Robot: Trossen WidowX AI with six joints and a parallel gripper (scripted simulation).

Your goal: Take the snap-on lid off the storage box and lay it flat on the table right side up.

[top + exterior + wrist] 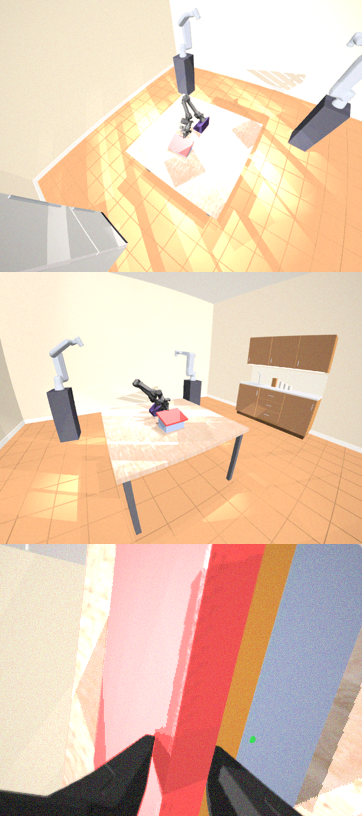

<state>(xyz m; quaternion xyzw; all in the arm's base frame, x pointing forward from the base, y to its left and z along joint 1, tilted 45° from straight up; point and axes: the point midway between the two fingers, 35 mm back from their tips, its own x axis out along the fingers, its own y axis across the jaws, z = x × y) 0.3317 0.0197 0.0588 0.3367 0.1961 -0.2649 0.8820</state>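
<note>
Now: gripper tip 80 mm short of the red lid, 20 mm above it and 10 mm to the right of it. Also, from my gripper tip: pale blue storage box: 90 mm below, 60 mm ahead, 10 mm to the left.
</note>
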